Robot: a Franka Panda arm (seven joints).
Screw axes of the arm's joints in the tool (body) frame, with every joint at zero. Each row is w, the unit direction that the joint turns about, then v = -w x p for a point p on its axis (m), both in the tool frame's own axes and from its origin. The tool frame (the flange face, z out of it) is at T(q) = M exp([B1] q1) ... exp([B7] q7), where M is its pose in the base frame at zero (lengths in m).
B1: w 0 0 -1 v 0.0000 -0.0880 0.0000
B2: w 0 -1 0 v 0.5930 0.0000 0.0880
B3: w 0 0 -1 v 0.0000 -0.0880 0.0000
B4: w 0 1 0 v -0.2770 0.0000 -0.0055
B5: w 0 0 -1 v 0.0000 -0.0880 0.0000
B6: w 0 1 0 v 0.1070 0.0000 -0.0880
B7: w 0 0 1 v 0.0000 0.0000 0.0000
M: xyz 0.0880 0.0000 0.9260 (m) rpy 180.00 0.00 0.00 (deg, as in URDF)
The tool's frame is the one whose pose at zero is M.
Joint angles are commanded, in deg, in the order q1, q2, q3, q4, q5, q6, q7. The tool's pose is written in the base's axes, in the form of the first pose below.
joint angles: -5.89, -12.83, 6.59, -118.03, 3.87, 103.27, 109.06
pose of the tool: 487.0 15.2 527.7; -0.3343 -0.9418 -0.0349; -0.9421 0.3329 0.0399; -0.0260 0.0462 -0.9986
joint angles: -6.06, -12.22, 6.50, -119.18, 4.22, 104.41, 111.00
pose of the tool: 488.5 12.9 514.8; -0.3733 -0.9266 -0.0453; -0.9273 0.3713 0.0471; -0.0269 0.0596 -0.9979
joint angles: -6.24, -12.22, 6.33, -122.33, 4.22, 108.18, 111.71
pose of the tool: 487.3 8.8 494.2; -0.3940 -0.9185 -0.0340; -0.9186 0.3923 0.0467; -0.0295 0.0496 -0.9983
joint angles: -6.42, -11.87, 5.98, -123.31, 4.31, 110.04, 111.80
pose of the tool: 489.0 3.7 486.0; -0.4057 -0.9137 -0.0241; -0.9133 0.4043 0.0495; -0.0355 0.0420 -0.9985
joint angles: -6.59, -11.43, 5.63, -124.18, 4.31, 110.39, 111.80
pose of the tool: 488.1 -1.1 475.7; -0.4150 -0.9089 -0.0401; -0.9093 0.4129 0.0518; -0.0305 0.0580 -0.9979
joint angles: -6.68, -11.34, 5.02, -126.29, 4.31, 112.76, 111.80
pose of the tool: 485.7 -7.8 461.3; -0.4283 -0.9029 -0.0362; -0.9030 0.4262 0.0533; -0.0327 0.0555 -0.9979
